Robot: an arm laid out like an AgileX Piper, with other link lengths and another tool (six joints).
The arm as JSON. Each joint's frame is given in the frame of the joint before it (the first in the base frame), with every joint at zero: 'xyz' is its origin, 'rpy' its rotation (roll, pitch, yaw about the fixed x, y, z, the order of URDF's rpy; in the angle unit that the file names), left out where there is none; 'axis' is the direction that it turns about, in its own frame. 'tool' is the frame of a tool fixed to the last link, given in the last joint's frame.
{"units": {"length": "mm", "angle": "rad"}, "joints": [
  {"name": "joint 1", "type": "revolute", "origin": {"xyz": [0.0, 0.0, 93.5]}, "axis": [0.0, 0.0, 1.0]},
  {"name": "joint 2", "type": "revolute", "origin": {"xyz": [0.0, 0.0, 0.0], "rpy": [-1.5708, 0.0, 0.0]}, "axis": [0.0, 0.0, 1.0]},
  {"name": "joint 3", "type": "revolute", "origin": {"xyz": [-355.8, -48.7, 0.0]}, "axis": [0.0, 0.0, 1.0]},
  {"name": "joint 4", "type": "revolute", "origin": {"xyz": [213.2, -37.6, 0.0], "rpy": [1.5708, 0.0, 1.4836]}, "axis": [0.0, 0.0, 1.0]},
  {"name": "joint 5", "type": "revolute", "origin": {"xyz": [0.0, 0.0, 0.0], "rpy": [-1.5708, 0.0, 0.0]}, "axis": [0.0, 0.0, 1.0]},
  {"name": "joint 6", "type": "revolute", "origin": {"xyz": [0.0, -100.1, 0.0], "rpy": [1.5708, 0.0, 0.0]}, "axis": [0.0, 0.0, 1.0]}
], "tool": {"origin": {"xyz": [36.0, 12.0, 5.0], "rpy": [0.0, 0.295, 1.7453]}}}
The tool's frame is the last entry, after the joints.
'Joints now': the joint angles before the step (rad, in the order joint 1, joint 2, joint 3, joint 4, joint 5, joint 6). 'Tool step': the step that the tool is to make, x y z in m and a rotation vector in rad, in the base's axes. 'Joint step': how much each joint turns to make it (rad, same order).
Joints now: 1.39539, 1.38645, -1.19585, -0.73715, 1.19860, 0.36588
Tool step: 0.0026, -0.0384, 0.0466, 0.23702, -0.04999, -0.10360
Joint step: -0.05195, -0.13943, -0.09182, -0.01923, 0.02713, 0.04850
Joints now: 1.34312, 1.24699, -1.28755, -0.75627, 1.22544, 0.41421
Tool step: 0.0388, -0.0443, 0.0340, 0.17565, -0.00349, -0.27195
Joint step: -0.39220, -0.04250, -0.12947, 0.12597, -0.05697, -0.09133
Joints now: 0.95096, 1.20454, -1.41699, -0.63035, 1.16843, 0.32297
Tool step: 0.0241, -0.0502, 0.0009, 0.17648, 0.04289, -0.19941
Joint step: -0.53482, -0.03647, 0.01182, 0.37590, -0.16377, -0.24598
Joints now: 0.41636, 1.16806, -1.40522, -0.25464, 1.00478, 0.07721
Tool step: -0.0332, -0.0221, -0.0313, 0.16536, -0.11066, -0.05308
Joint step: -0.24779, -0.17701, 0.27324, 0.28001, -0.26578, -0.15967
